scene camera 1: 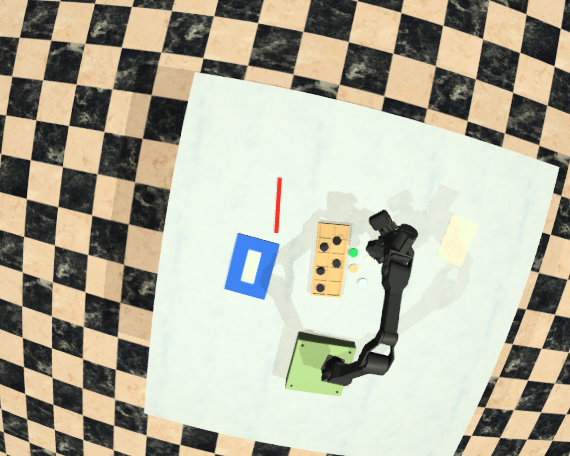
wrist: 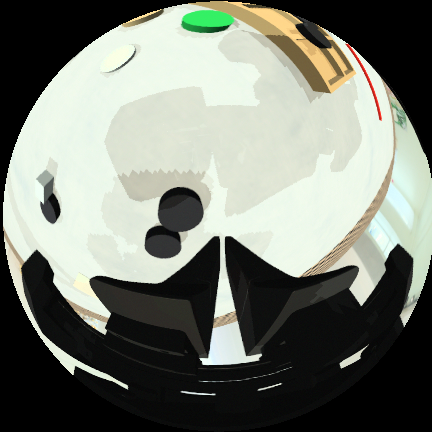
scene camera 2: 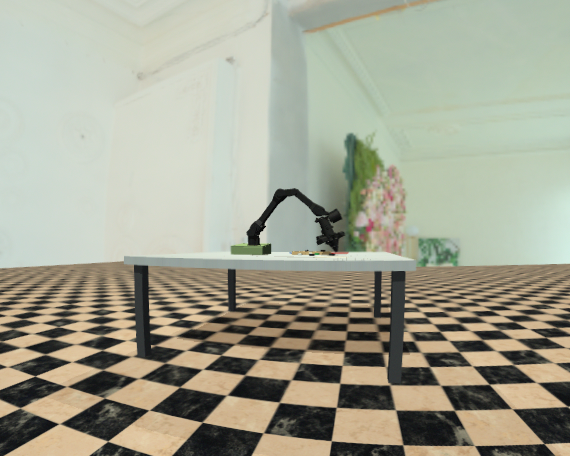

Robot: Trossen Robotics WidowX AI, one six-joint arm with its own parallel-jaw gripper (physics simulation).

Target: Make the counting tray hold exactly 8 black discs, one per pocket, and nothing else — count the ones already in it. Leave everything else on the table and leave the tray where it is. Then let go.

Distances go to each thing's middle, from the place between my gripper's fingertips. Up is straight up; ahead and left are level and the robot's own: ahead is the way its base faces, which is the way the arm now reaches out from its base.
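The green disc (wrist: 207, 24) is sitting 7 cm to the left of my hand, 1 cm below it and 14 cm behind it. There's a tan counting tray (scene camera 1: 332, 280) as well, and that one's 13 cm to the left of my hand, 19 cm behind it and 1 cm below it.
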